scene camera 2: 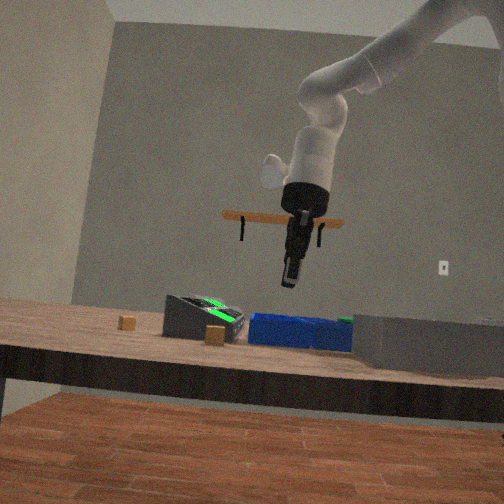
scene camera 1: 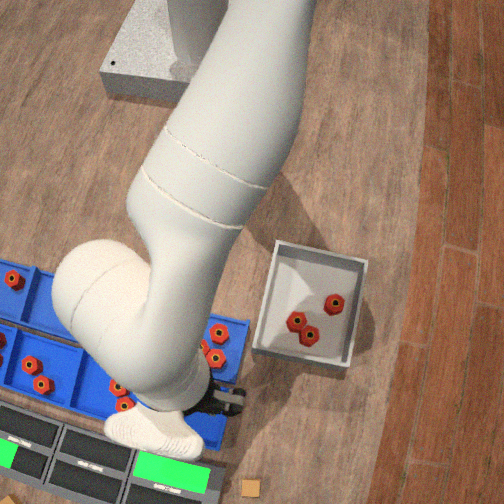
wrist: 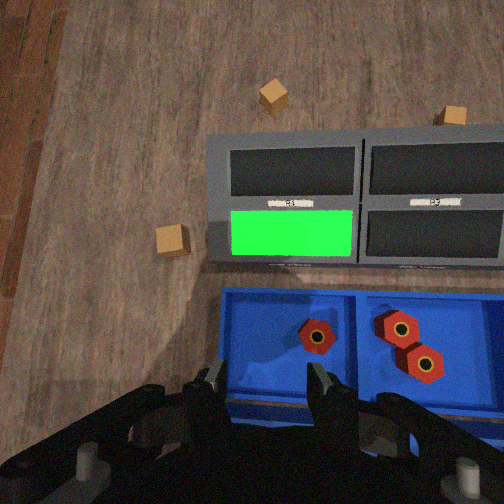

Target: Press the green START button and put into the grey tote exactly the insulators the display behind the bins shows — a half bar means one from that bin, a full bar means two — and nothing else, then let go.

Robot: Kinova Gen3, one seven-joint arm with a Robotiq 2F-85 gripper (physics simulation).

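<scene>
My gripper (wrist: 265, 375) is open and empty. It hangs well above the end compartment of the blue bins (wrist: 287, 340), which holds one red insulator (wrist: 316, 336). The side view shows the gripper (scene camera 2: 291, 277) high over the bins (scene camera 2: 300, 331). The neighbouring compartment holds two insulators (wrist: 412, 346). The display (wrist: 291, 233) shows a full-width green bar behind the end compartment; a second green patch (scene camera 1: 7, 452) is cut off at the frame edge. The grey tote (scene camera 1: 310, 305) holds three red insulators (scene camera 1: 310, 320). A small green object (scene camera 2: 345, 320) shows behind the bins.
Small wooden cubes lie around the display: (wrist: 172, 240), (wrist: 273, 95), (wrist: 452, 115). More insulators sit in other compartments (scene camera 1: 37, 375), (scene camera 1: 15, 279), (scene camera 1: 216, 345). My arm hides much of the bins from above. The arm's grey base block (scene camera 1: 142, 55) stands at the back.
</scene>
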